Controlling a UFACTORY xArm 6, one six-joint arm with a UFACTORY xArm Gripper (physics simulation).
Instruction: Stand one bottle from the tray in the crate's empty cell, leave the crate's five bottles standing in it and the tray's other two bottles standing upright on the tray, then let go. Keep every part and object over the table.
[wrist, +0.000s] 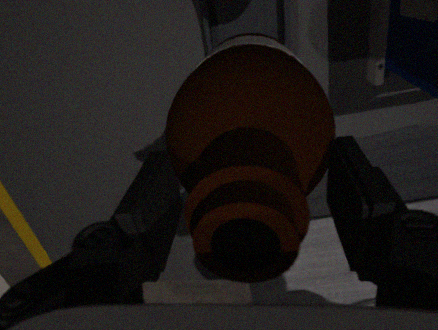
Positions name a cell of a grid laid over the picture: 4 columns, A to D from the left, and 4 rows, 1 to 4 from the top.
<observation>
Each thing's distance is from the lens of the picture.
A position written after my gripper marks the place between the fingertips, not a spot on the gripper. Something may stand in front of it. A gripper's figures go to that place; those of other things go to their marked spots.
my gripper (C3): 12 cm
orange-brown bottle (C2): 9 cm
</observation>
